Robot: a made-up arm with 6 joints.
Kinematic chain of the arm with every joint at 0, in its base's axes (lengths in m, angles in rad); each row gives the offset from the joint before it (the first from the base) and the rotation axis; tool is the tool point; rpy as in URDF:
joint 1: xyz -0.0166 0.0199 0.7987 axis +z
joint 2: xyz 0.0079 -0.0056 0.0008 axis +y
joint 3: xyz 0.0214 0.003 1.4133 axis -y
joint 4: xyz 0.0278 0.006 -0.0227 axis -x
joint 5: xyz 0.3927 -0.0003 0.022 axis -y
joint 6: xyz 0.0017 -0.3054 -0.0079 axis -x
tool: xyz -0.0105 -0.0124 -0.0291 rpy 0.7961 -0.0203 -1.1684
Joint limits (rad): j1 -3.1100..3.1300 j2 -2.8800..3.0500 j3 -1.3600..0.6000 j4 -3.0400..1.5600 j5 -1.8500..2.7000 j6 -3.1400..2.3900
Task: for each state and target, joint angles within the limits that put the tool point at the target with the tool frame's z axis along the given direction. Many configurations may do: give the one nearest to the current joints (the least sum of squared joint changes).
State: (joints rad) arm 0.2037 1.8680 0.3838 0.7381 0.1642 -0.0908
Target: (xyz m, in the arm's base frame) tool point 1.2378 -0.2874 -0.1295 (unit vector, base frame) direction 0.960 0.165 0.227
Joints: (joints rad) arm -0.0281 1.9176 -0.1356 0.5766 -0.0266 0.0341
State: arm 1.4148 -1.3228 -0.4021 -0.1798 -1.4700 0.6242
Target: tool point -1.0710 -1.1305 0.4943 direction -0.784 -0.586 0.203
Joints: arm 0.6226 -2.0237 0.1877 0.0637 -1.5736 0.2827
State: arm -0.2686 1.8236 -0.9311 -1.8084 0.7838 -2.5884
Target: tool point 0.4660 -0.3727 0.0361 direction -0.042 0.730 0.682
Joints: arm -0.4591 2.2844 -0.6699 -1.0878 1.0362 -2.2789
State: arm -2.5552 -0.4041 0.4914 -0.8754 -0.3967 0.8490
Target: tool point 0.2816 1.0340 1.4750 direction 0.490 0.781 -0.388
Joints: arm -2.1040 -1.3403 -0.0442 -0.7256 -0.0731 1.1651
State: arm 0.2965 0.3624 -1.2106 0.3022 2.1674 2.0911
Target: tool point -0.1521 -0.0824 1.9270 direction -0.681 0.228 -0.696
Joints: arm -0.5516 -0.3924 -1.3568 1.0287 1.8694 1.9047
